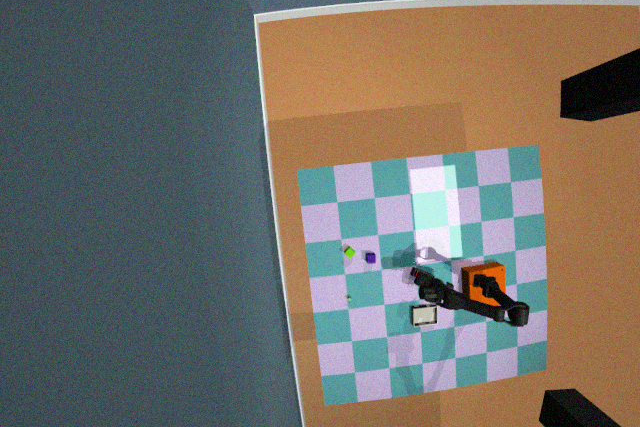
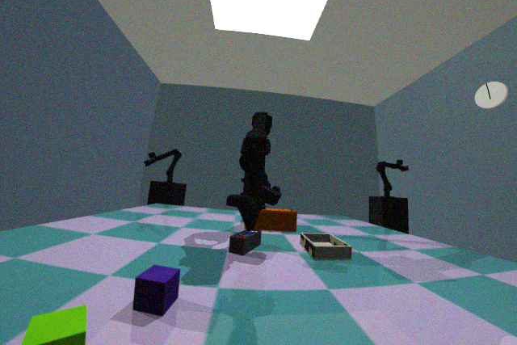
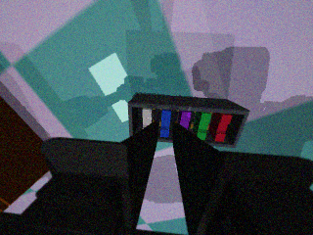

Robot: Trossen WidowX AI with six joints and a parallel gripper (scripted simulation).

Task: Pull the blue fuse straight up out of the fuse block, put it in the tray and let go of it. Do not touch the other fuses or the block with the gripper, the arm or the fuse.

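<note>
Right now the blue fuse is 20 mm below my gripper tip. Also, from my gripper tip: tray 210 mm to the left, 40 mm below, 20 mm behind.
</note>
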